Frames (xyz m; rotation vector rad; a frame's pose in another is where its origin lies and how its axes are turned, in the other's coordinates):
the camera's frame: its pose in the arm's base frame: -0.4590 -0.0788 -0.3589 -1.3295 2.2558 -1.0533
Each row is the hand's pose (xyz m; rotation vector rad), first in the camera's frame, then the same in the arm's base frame.
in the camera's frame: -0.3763 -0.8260 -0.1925 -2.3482 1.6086 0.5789
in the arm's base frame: 0.1308 0.0805 0.3395 -0.3902 -1.2588 -0.8095
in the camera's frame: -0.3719 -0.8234 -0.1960 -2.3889 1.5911 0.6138
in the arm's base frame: 0.1248 0.0791 0.3404 -0.4134 -1.2476 -0.8506
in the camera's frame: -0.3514 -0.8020 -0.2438 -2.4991 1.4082 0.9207
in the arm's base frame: 0.0726 0.0887 0.3590 -0.5747 -1.3093 -1.0556
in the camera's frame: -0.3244 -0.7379 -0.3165 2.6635 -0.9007 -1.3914
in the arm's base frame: -0.0240 0.1162 0.3641 -0.7929 -1.3868 -1.4971
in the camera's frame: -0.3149 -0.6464 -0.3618 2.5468 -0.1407 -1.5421
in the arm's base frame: -0.1123 0.1548 0.3289 -0.8857 -1.3508 -2.0677
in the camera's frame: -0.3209 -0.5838 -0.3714 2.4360 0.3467 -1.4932
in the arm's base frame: -0.1535 0.1826 0.2892 -0.8426 -1.2388 -2.4669
